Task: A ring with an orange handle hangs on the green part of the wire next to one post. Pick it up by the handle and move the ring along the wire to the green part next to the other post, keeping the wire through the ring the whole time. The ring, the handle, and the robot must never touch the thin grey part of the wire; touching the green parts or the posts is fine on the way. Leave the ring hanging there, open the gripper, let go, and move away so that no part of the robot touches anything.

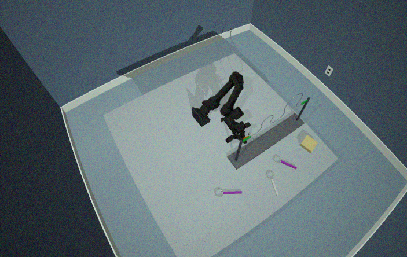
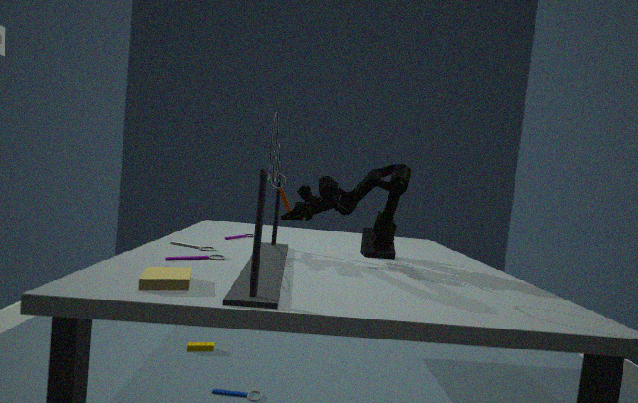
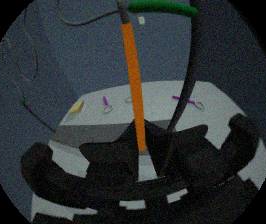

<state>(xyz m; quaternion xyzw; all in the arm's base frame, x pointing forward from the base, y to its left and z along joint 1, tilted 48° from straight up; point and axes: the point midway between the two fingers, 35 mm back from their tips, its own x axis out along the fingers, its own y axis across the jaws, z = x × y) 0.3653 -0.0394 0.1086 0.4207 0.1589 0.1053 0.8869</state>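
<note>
Now: gripper tip 9 cm below the orange-handled ring and 1 cm short of it. From my gripper tip the other things lie so: yellow block 61 cm below, 29 cm ahead, 25 cm to the right; blue-handled ring 62 cm below, 8 cm ahead, 6 cm to the left; white-handled ring 29 cm ahead, 12 cm below, 1 cm to the left.
</note>
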